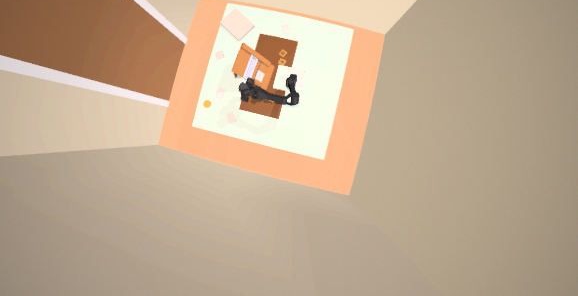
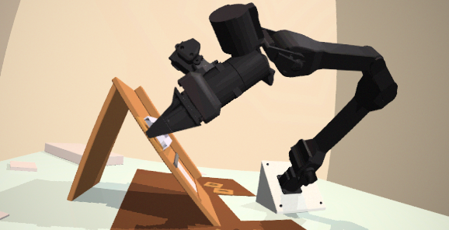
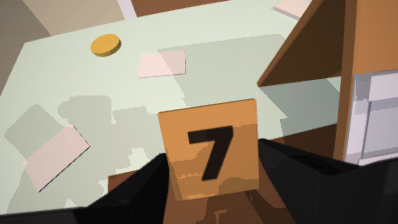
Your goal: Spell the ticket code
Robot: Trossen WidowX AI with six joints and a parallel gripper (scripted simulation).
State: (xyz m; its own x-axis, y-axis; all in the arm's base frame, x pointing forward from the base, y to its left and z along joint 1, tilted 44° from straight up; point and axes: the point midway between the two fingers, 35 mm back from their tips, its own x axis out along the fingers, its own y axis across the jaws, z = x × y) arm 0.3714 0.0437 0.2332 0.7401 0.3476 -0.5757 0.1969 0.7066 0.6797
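The white ticket lies 10 cm behind my gripper tip, 16 cm to the right of it and 8 cm below it. Round my gripper tip: brown mat 20 cm behind, 21 cm to the right, 17 cm below; orange letter tile right at my gripper tip; block 34 cm ahead, 36 cm to the right, 17 cm below.
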